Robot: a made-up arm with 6 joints.
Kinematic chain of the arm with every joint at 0, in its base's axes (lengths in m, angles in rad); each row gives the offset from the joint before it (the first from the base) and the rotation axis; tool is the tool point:
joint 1: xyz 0 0 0.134 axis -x
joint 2: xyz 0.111 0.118 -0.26 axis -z
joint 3: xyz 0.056 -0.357 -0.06 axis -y
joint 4: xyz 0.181 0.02 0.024 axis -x
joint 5: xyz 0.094 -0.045 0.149 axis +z
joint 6: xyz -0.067 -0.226 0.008 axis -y
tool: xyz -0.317 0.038 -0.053
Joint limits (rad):
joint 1: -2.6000..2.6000
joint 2: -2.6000..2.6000
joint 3: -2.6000..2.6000
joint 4: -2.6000..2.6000
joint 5: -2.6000..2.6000
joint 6: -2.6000..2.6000
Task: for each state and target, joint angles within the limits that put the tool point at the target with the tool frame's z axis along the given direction. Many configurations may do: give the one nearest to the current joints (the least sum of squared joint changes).
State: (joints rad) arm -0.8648 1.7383 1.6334 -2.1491 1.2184 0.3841
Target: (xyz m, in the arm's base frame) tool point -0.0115 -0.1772 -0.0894 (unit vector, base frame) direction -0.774 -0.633 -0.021
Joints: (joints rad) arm -0.5773 1.6733 1.8273 -2.4965 0.7885 -0.2294
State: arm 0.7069 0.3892 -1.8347 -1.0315 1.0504 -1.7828
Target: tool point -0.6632 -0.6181 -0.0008 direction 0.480 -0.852 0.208
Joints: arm 0.9589 0.6620 -2.0726 -1.7630 1.4408 -1.5340
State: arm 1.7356 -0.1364 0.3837 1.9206 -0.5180 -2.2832
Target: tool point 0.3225 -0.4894 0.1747 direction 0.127 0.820 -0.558
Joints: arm 2.1014 0.0848 0.1552 2.3259 -1.2227 -2.2160
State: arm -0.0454 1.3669 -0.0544 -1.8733 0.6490 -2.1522
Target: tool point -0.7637 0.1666 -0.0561 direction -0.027 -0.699 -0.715
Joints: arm -0.8484 1.6381 0.2327 -1.1260 -0.1465 -1.6848
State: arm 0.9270 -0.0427 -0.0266 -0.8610 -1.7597 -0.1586
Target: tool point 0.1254 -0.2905 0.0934 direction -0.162 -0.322 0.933
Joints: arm 0.7418 -0.3172 0.4366 -1.1664 -0.9357 0.3187
